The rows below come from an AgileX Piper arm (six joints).
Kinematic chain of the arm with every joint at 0, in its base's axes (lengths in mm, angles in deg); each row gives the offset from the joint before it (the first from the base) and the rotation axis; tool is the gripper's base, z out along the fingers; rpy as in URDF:
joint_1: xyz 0 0 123 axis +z
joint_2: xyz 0 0 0 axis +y
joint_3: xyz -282.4 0 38.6 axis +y
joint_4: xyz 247.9 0 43.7 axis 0.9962 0 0.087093
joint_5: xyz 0 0 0 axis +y
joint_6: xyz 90.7 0 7.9 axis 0.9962 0 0.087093
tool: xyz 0 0 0 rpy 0 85.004 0
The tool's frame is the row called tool.
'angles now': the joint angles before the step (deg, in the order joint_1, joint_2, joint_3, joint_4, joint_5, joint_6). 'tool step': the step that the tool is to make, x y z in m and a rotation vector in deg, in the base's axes. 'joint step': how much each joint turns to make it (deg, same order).
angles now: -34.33, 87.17, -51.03, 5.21, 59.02, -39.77
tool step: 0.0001, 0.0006, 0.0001, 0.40, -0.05, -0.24
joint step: 0.00, 0.00, -0.01, 0.41, 0.19, 0.04
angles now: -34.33, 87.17, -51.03, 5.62, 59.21, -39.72
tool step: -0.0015, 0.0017, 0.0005, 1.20, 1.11, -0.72
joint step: -0.01, 0.01, -0.11, 0.34, 1.65, 0.68
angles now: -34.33, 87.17, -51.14, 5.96, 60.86, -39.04
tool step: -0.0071, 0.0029, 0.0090, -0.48, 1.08, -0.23
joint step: -0.01, -2.11, 0.00, -1.26, 2.65, 1.07
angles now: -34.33, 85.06, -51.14, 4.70, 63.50, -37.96
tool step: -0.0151, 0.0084, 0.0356, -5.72, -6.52, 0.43
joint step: 0.01, -8.80, -0.01, -1.16, 0.19, 0.08
